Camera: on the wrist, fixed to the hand. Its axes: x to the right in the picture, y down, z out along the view.
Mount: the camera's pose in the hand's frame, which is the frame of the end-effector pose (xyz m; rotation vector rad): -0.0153 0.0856 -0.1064 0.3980 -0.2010 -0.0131
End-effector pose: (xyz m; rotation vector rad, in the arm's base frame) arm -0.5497 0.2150 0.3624 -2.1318 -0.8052 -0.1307
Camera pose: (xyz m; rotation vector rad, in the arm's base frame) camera -0.4924 0.0902 0.3682 -1.7794 -0.8792 0.2244
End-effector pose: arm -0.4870 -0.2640 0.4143 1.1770 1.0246 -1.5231
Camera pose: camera -0.3800 -0.1786 0.4023 1.2522 0.6118 -1.8698
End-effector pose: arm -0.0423 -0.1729 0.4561 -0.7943 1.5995 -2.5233
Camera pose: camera -0.0956 -0.1195 0.3413 -0.9642 0.9904 -2.5472
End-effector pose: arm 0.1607 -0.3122 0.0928 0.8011 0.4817 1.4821
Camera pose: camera 0.0238 -0.3164 0.0813 1.2440 0.6373 1.2922
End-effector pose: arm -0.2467 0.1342 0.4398 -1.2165 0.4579 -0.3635
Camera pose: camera -0.3131 0.0824 0.3312 -0.8574 0.1909 -0.3213
